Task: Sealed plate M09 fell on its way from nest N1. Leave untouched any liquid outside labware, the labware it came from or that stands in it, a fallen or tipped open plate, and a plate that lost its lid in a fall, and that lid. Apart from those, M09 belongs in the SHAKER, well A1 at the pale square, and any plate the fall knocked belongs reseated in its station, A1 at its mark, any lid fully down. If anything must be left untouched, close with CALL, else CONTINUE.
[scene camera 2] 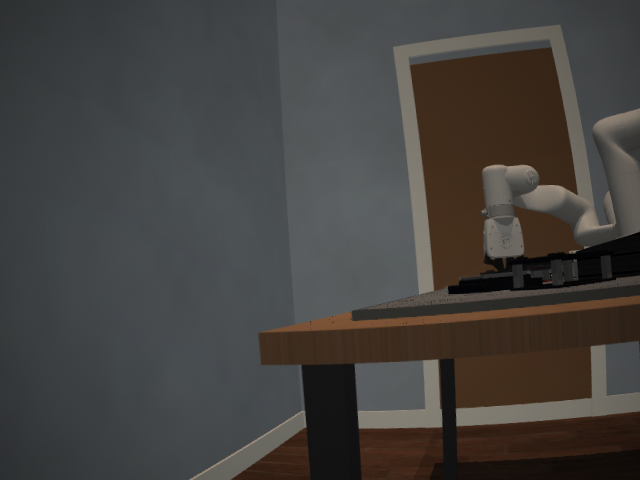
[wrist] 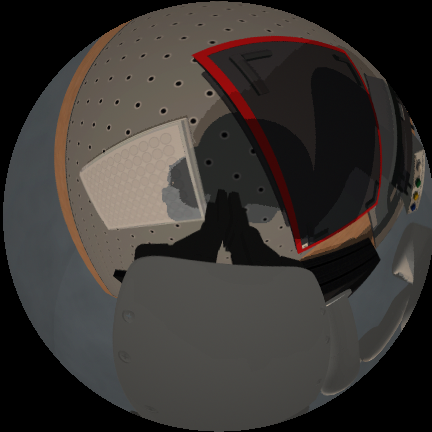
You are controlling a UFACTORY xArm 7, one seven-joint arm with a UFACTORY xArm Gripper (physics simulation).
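Frame: origin at the arm's base, x ahead, y left, z up, level; metres.
Where they show: gripper, fingertip midpoint: [wrist: 223,203]; arm's base, origin of the base link: [scene camera 2: 638,239] [wrist: 330,302].
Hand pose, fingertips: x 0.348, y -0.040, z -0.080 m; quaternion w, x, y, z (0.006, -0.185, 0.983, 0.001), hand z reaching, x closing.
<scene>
Things, the pixels of their centre, and the offset from my fingertips. "pt": a spot on its surface instead. Level surfaces: height alone.
- pale plate, body centre: [wrist: 129,187] 0.084 m ahead, 0.025 m left, 0.007 m up
- small pale square, surface spot: [wrist: 304,245] pt 0.068 m back, 0.027 m right, 0.040 m up
- perforated board, its level: 0.000 m up
A pale plate [wrist: 135,175] with a grid of round wells lies on the perforated board, left of the fingers in the wrist view. A shadow covers part of its right side. No label is readable on it, and I cannot tell its seal or its A1 corner. A dark, red-bordered station [wrist: 320,150] with black corner brackets is to the right; a small pale square [wrist: 304,245] shows at its near corner. My gripper [wrist: 223,203] [scene camera 2: 504,268] is shut and empty, pointing down between plate and station. Nest N1 and other plates cannot be made out.
The perforated board [wrist: 115,65] [scene camera 2: 408,305] lies on the wooden table [scene camera 2: 361,350]. A black ribbed block [wrist: 345,265] is right of the gripper. A panel with coloured buttons [wrist: 417,182] is at the far right. Low black fixtures [scene camera 2: 535,279] stand close under the gripper in the scene view.
</scene>
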